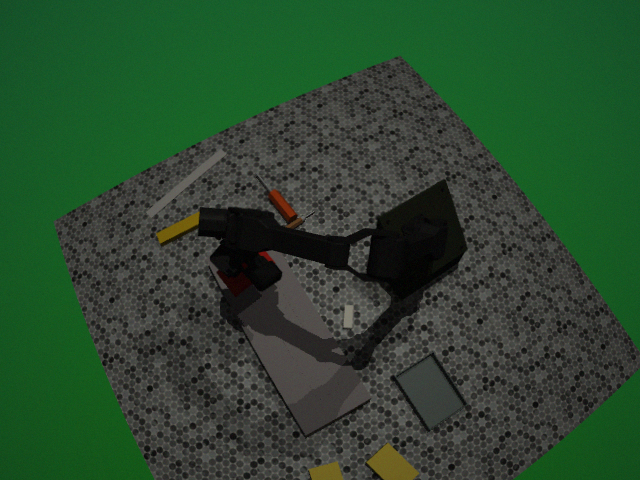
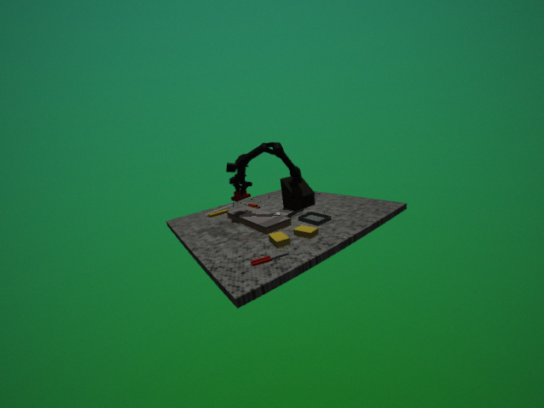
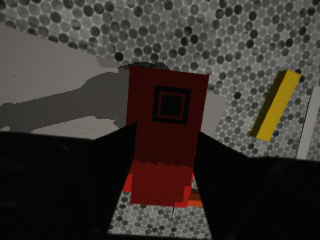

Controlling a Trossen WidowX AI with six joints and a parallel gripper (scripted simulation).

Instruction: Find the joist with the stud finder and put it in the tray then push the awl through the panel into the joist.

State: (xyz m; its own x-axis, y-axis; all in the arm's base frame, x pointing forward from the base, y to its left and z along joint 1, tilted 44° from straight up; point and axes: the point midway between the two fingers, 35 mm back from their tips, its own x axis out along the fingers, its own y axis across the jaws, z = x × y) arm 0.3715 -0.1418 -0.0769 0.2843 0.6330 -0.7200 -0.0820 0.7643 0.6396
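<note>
Now: the grey tray 210 mm behind my gripper tip, 470 mm to the left of it and 150 mm below it. The rest, counted from my gripper tip: awl 220 mm behind, 100 mm to the right, 160 mm below; red stud finder 10 mm ahead, 20 mm above; small white block 160 mm behind, 190 mm to the left, 160 mm below.
</note>
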